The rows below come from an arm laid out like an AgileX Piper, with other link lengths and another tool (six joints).
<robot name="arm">
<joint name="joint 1" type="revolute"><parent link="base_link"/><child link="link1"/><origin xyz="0 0 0.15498"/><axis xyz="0 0 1"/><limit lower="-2.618" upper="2.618"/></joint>
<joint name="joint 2" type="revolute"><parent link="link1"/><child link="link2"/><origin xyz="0 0 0"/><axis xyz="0 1 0"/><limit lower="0" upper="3.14"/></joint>
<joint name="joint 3" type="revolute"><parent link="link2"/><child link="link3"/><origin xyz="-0.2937 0 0.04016"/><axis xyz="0 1 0"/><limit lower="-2.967" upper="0"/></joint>
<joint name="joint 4" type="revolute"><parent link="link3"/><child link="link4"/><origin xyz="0.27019 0 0.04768"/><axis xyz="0.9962 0 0.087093"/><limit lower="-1.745" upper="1.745"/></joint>
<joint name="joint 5" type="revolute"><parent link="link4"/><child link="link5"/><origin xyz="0 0 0"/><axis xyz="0 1 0"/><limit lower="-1.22" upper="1.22"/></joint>
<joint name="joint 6" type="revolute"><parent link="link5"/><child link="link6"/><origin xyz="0.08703 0 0.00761"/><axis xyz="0.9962 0 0.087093"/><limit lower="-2.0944" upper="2.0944"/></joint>
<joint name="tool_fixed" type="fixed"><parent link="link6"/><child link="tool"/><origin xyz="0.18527 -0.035 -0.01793" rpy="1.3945 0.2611 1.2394"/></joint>
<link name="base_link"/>
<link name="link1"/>
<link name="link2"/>
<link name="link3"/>
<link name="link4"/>
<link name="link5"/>
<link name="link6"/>
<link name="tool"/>
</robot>
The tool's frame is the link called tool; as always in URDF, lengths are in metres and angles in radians.
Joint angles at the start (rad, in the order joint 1, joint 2, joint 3, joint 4, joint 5, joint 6): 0.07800 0.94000 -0.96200 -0.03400 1.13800 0.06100
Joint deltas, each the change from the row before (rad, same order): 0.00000 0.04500 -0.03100 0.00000 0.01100 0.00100; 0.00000 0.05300 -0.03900 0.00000 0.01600 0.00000; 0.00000 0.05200 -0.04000 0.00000 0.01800 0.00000; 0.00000 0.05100 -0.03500 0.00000 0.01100 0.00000; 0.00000 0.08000 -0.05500 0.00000 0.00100 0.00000; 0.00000 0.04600 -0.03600 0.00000 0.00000 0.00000; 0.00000 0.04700 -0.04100 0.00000 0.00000 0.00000; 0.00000 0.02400 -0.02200 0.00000 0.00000 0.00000; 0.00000 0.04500 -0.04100 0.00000 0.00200 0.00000; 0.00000 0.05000 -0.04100 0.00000 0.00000 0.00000; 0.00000 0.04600 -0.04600 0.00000 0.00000 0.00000; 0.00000 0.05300 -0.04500 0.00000 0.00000 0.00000; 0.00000 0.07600 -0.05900 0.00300 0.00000 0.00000; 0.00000 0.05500 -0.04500 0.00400 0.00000 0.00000
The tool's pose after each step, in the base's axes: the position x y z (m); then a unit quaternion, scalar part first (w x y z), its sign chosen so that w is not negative. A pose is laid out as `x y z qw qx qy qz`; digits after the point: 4 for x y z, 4 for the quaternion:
0.2455 -0.0226 0.2201 0.3187 0.5808 0.7460 0.0682
0.2529 -0.0221 0.2199 0.3082 0.5816 0.7506 0.0585
0.2601 -0.0216 0.2195 0.2976 0.5822 0.7550 0.0489
0.2681 -0.0210 0.2176 0.2880 0.5827 0.7589 0.0402
0.2851 -0.0197 0.2148 0.2788 0.5829 0.7626 0.0319
0.2961 -0.0188 0.2139 0.2752 0.5829 0.7640 0.0287
0.3084 -0.0178 0.2139 0.2730 0.5829 0.7648 0.0267
0.3150 -0.0173 0.2140 0.2723 0.5829 0.7651 0.0261
0.3268 -0.0164 0.2135 0.2702 0.5830 0.7659 0.0242
0.3394 -0.0154 0.2108 0.2669 0.5830 0.7671 0.0213
0.3530 -0.0143 0.2105 0.2669 0.5830 0.7671 0.0213
0.3667 -0.0133 0.2067 0.2641 0.5830 0.7682 0.0187
0.3847 -0.0111 0.1979 0.2570 0.5834 0.7704 0.0143
0.3981 -0.0090 0.1912 0.2521 0.5839 0.7716 0.0126

